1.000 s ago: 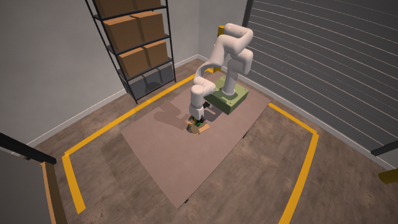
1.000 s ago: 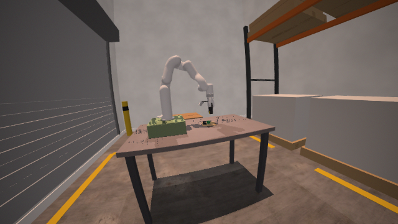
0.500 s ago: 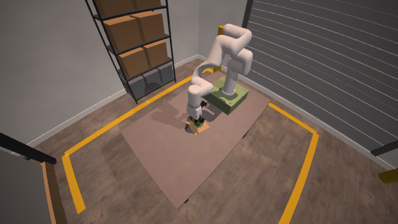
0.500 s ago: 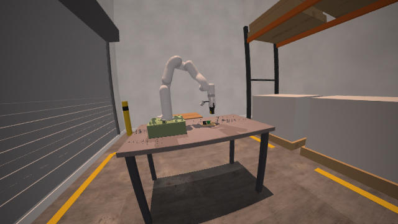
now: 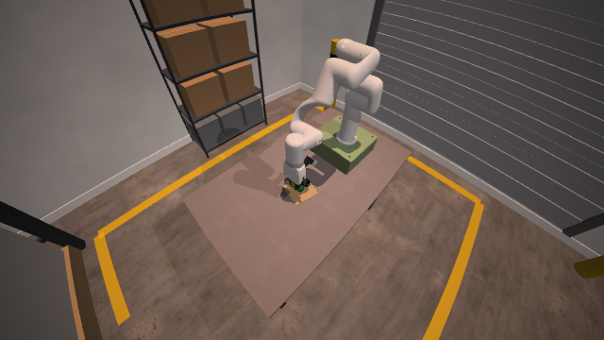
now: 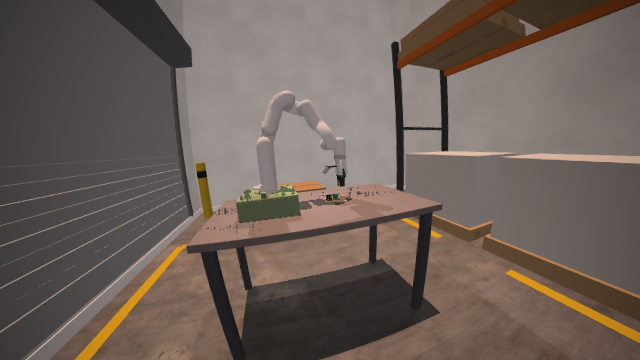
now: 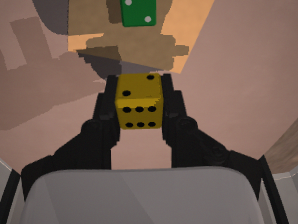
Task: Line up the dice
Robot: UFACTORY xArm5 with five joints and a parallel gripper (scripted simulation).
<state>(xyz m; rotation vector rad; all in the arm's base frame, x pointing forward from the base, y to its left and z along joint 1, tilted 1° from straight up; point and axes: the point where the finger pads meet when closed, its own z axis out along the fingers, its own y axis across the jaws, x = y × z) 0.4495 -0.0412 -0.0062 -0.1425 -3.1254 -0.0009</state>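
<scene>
My gripper is now 40 mm past the green die and 90 mm above it. The rest, counted from my hand: orange mat (40 mm behind, 100 mm below); black die (90 mm behind, 10 mm to the left, 90 mm below); yellow die (10 mm below).
</scene>
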